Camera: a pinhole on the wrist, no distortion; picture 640 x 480 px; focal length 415.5 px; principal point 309.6 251.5 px. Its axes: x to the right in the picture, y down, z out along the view. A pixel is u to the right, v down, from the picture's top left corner.
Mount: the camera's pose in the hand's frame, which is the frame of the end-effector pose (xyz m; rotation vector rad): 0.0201 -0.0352 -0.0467 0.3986 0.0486 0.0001
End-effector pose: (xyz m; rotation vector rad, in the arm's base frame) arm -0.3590 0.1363 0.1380 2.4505 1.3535 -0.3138
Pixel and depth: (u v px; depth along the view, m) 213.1 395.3 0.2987
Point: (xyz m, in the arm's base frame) -0.4346 0.0342 -0.1110
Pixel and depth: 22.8 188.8 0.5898
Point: -0.8626 -0.1528 -0.2438
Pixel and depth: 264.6 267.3 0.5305
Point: -0.5708 0.0655 -0.3141
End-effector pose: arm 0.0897 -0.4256 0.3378 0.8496 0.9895 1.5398
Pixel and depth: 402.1 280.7 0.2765
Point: 0.3131 -0.2882 0.3113
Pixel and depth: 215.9 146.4 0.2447
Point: 0.3094 -0.4082 0.2286
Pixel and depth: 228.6 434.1 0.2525
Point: 0.3134 -0.4025 0.4016
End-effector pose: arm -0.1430 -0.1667 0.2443 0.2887 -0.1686 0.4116
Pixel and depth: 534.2 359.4 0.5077
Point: 0.1434 -0.2854 0.7219
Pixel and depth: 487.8 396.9 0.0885
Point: -0.0743 -0.1932 0.2907
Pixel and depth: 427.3 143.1 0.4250
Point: 0.0960 -0.4633 0.4861
